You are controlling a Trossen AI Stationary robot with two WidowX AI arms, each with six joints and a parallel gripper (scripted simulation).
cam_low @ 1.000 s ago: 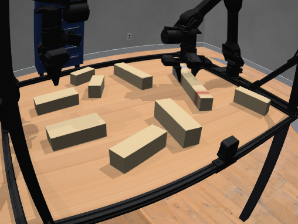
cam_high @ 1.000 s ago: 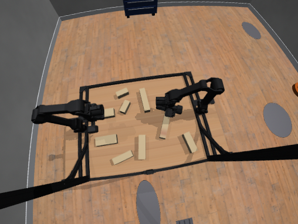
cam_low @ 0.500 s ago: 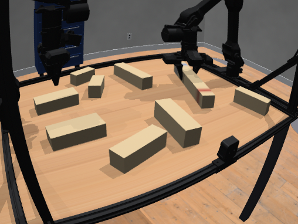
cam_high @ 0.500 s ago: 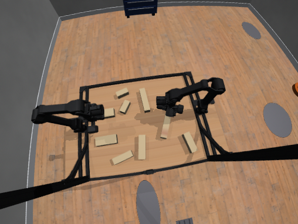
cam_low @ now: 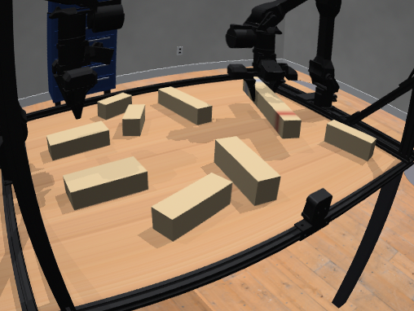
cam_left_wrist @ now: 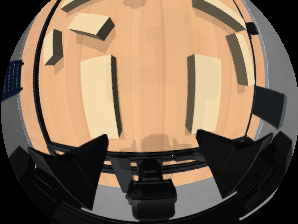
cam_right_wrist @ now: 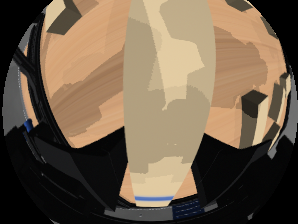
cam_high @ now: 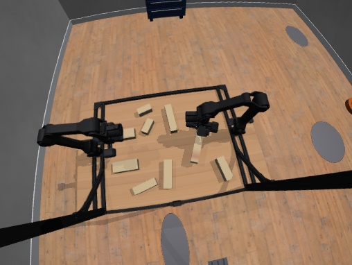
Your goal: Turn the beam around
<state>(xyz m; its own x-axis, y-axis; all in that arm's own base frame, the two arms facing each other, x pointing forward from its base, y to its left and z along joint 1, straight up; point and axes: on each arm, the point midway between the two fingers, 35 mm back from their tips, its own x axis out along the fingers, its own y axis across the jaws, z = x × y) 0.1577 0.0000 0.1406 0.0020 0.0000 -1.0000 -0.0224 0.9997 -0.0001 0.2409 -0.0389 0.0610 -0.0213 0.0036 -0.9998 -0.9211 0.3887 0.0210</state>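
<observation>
Now: the beam 50 mm behind my right hand, 20 mm to the left of it and 20 mm below it.
</observation>
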